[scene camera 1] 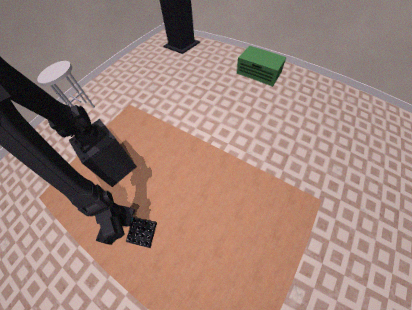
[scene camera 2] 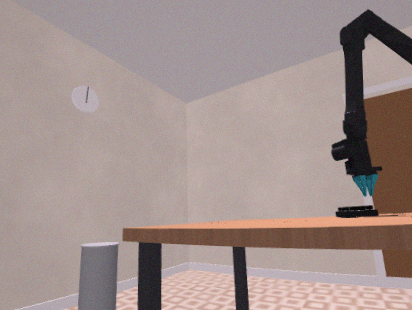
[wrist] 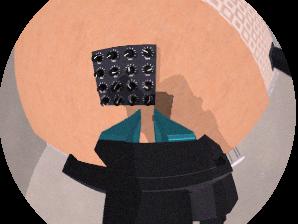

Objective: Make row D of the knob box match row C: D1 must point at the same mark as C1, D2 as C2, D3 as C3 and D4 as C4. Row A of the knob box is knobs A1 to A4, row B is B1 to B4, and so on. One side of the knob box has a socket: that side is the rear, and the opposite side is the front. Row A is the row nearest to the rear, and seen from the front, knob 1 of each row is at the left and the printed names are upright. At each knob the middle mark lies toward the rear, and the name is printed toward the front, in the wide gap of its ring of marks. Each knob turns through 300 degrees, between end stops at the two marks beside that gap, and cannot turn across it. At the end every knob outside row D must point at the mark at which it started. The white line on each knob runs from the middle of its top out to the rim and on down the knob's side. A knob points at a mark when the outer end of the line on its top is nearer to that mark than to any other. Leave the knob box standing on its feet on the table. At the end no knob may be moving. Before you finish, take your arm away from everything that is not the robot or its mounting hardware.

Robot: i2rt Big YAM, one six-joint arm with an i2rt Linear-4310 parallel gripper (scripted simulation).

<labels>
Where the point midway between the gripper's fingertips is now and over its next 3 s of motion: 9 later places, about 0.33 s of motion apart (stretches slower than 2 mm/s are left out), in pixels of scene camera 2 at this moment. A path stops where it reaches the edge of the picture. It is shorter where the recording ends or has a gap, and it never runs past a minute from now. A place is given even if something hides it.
My gripper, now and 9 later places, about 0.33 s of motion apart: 368,196; 369,199; 369,201; 370,202; 370,203; 370,203; 370,204; 371,206; 372,207; 372,207
</labels>
